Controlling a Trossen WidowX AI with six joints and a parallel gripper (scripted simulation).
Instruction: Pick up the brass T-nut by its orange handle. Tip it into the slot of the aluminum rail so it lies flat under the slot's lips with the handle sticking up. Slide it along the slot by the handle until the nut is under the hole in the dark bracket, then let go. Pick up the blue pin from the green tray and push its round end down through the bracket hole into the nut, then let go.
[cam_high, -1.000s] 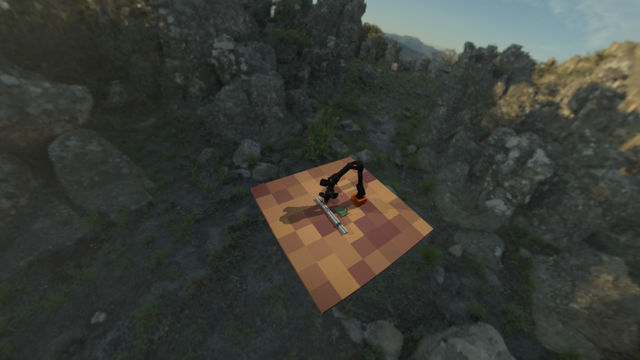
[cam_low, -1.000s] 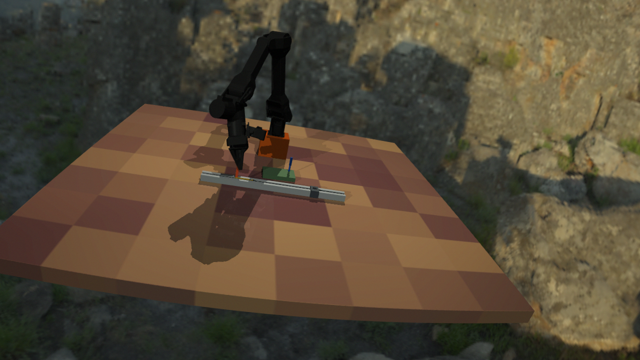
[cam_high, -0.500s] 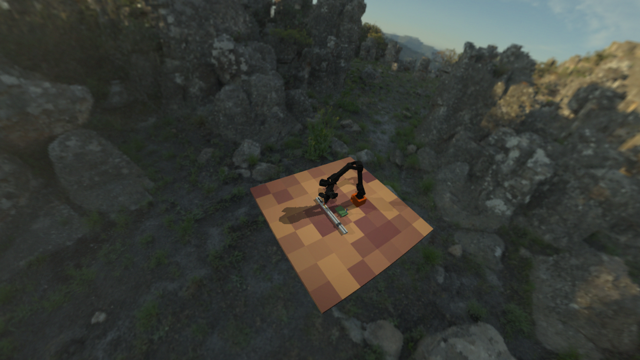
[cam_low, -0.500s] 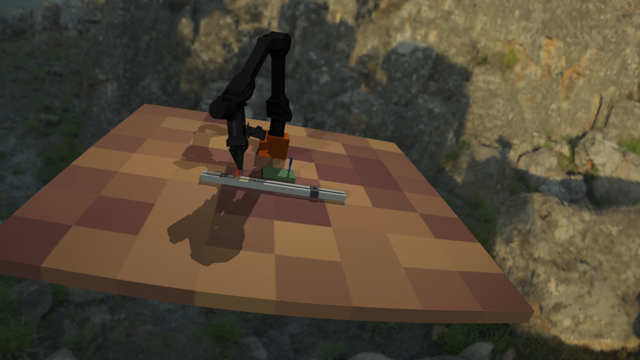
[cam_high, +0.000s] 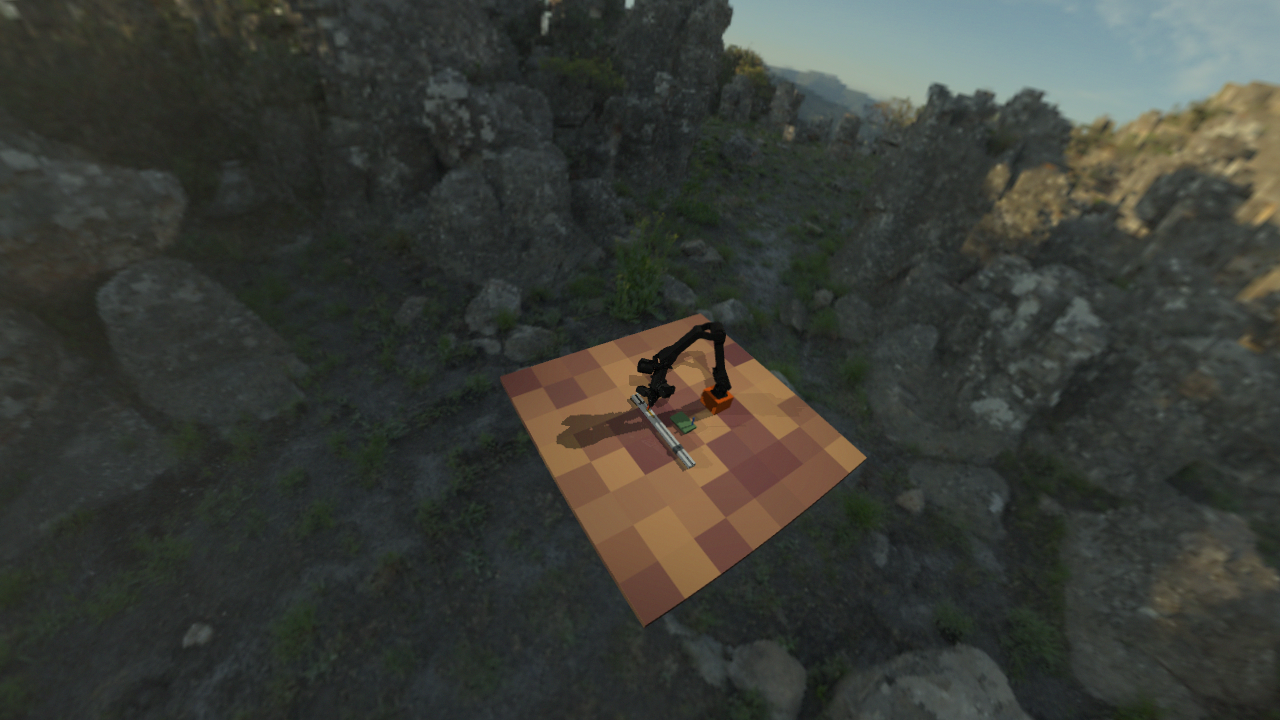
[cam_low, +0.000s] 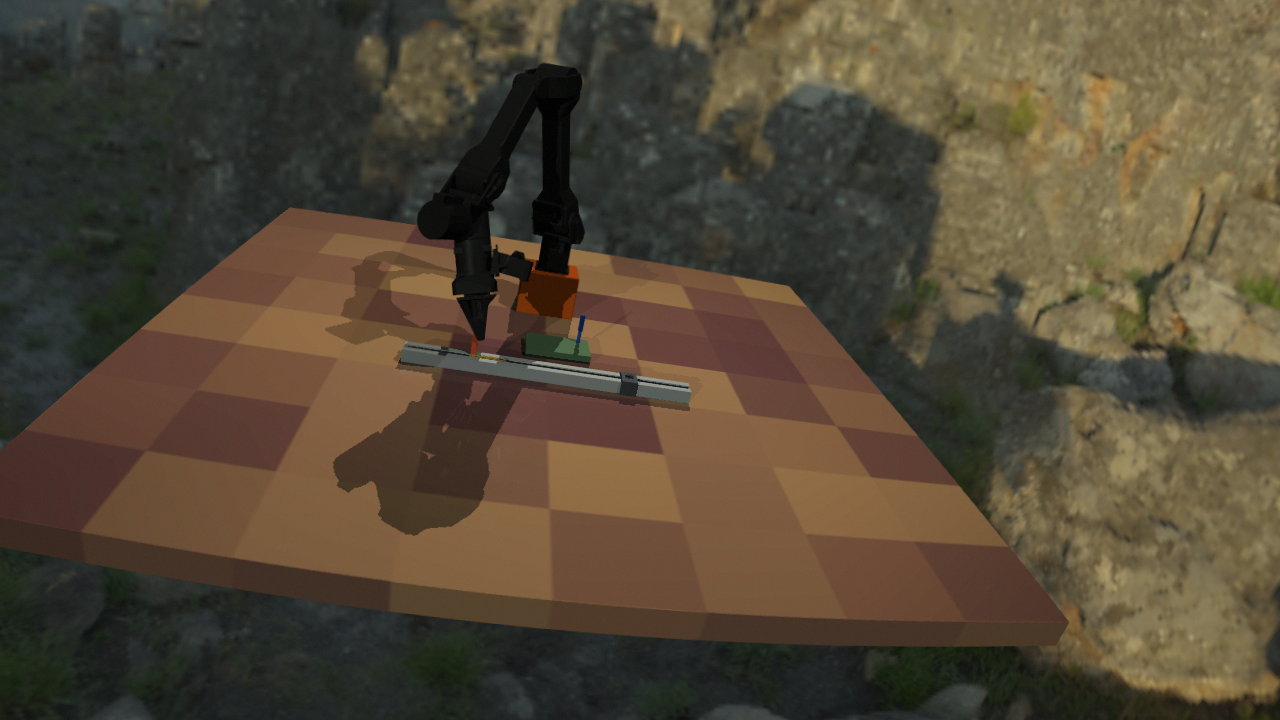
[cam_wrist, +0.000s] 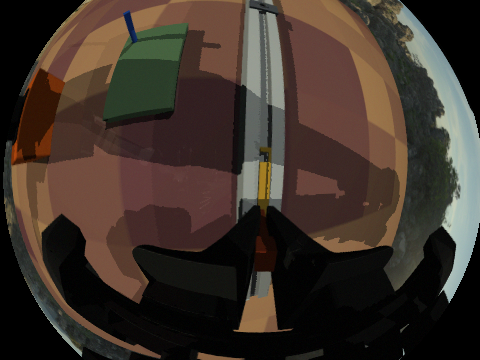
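The brass T-nut is 2 cm to the left of my gripper tip. The rest, counted from my gripper tip: green tray: 12 cm behind, 14 cm to the left, 4 cm below; blue pin: 13 cm behind, 16 cm to the left, 2 cm below.
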